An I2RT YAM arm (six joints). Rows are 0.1 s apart.
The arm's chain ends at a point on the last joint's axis. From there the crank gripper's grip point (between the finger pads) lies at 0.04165 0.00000 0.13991 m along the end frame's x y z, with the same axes.
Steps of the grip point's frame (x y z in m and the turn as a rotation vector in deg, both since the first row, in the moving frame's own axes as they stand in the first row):
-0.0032, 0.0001, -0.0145, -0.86, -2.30, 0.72
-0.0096, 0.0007, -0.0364, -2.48, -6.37, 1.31
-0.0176, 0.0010, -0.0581, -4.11, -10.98, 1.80
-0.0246, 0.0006, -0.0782, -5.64, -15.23, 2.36
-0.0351, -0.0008, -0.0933, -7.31, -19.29, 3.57
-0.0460, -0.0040, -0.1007, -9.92, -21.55, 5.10
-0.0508, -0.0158, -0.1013, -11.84, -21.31, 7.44
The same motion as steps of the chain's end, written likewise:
0.0025, -0.0025, -0.0160, -0.86, -2.30, 0.72
0.0063, -0.0062, -0.0400, -2.48, -6.37, 1.31
0.0100, -0.0101, -0.0631, -4.11, -10.98, 1.80
0.0139, -0.0145, -0.0835, -5.64, -15.23, 2.36
0.0139, -0.0202, -0.0979, -7.31, -19.29, 3.57
0.0092, -0.0301, -0.1038, -9.92, -21.55, 5.10
0.0046, -0.0473, -0.1033, -11.84, -21.31, 7.44

